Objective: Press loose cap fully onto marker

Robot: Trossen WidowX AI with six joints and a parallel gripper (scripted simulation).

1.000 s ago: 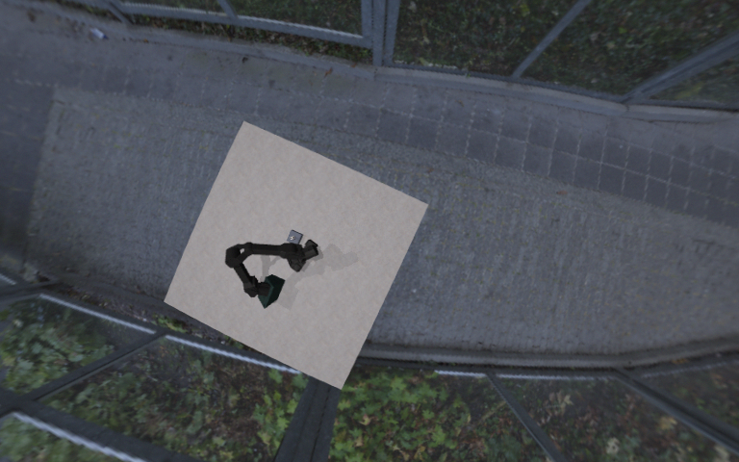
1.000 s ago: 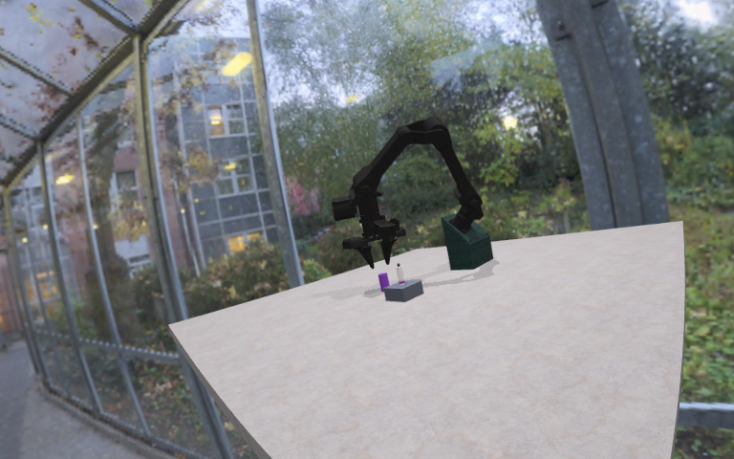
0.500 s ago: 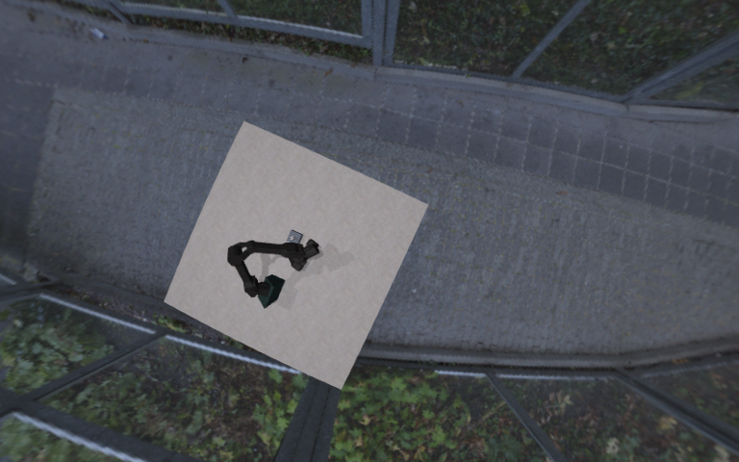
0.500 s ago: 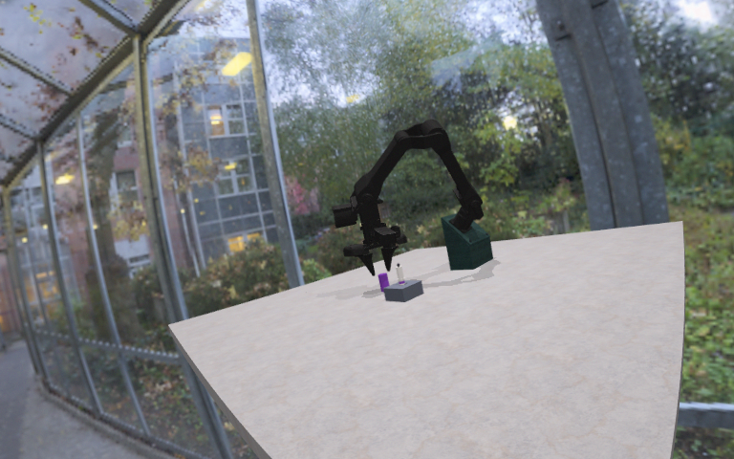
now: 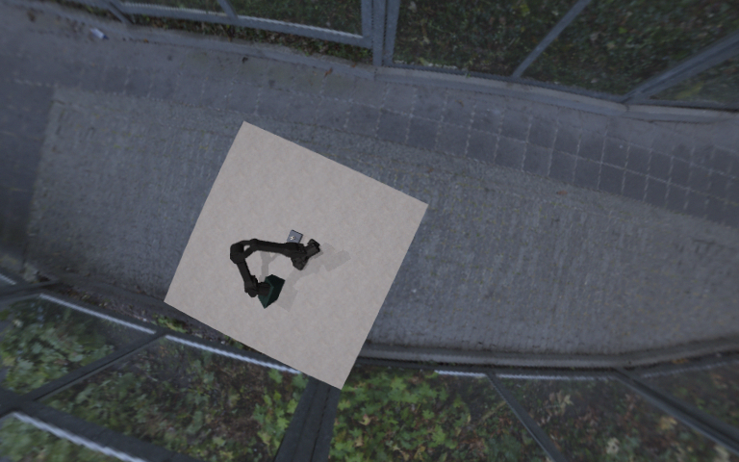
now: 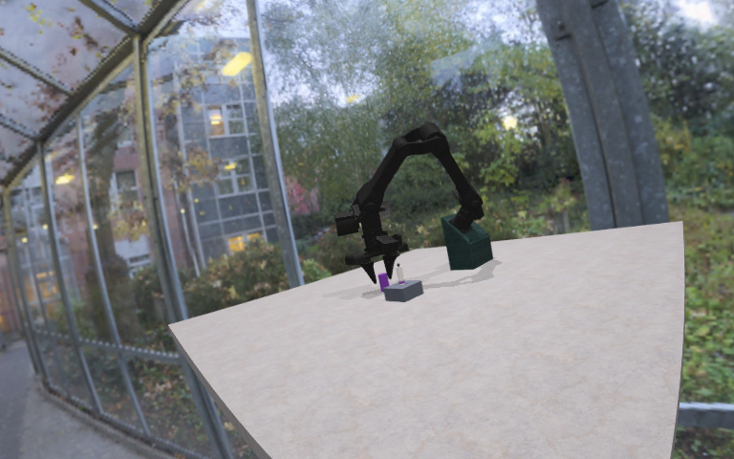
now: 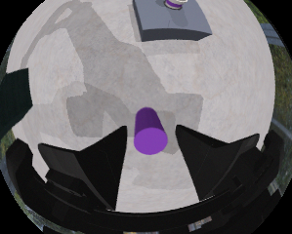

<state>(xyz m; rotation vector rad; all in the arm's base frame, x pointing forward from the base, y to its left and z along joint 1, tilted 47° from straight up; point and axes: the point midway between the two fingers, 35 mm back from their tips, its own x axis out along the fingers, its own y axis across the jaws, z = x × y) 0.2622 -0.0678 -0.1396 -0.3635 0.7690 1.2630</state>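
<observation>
My gripper tip is right at the purple cap. Round my gripper tip: block (12 cm to the left, 6 cm ahead, 1 cm below).
</observation>
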